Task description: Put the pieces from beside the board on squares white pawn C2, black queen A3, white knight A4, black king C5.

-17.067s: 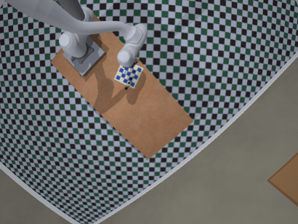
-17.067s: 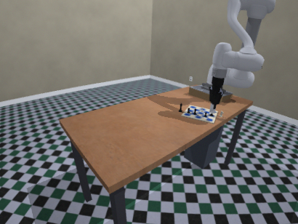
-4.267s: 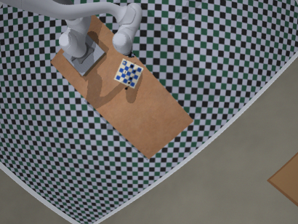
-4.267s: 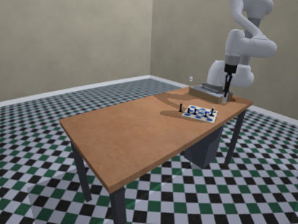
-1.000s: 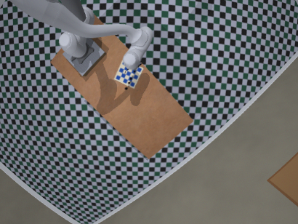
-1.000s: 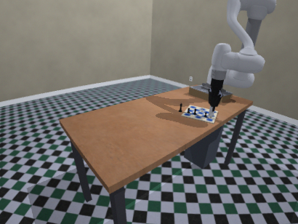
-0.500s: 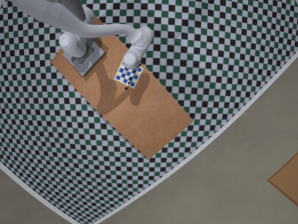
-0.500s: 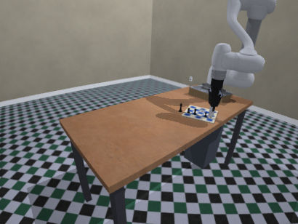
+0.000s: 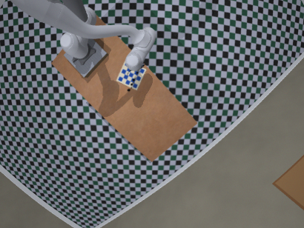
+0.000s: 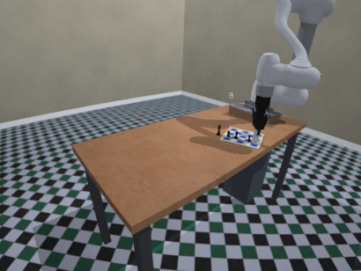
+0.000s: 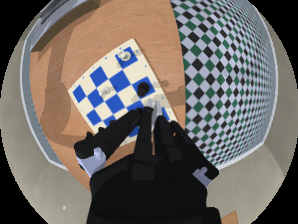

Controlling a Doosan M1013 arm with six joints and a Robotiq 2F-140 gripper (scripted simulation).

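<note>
The white knight is 3 cm below my hand. From my hand the other things lie so: black chess piece (8 cm ahead, 20 cm to the right, 2 cm below); blue-and-white chessboard (1 cm behind, 8 cm to the right, 5 cm below); small white piece (4 cm behind, 10 cm to the right, 3 cm below).
</note>
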